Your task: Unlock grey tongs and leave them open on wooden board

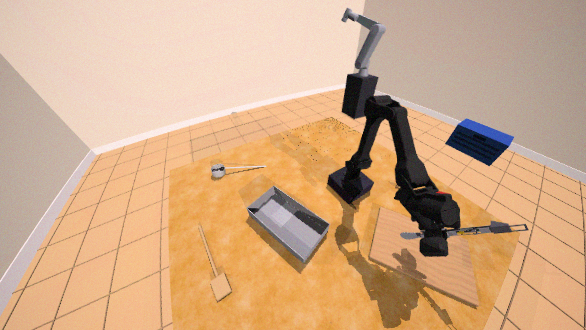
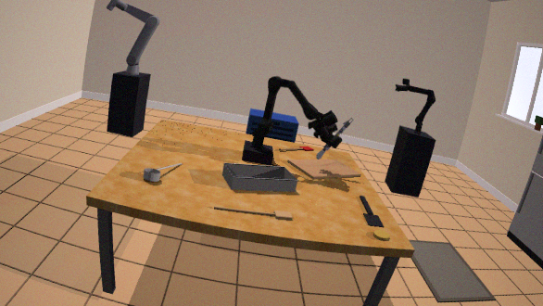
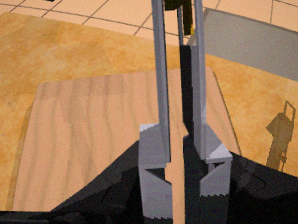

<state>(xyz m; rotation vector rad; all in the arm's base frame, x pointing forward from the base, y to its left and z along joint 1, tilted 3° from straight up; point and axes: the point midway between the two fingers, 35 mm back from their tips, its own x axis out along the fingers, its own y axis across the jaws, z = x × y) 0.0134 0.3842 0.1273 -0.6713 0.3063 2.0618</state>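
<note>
Now: the wooden board 30 mm behind my gripper tip, 20 mm to the right of it and 140 mm below it. From my gripper tip the other things lie so: grey roasting tin (380 mm ahead, 360 mm to the right, 120 mm below); black spatula (480 mm ahead, 160 mm to the left, 150 mm below); red spatula (320 mm behind, 160 mm to the right, 140 mm below).
</note>
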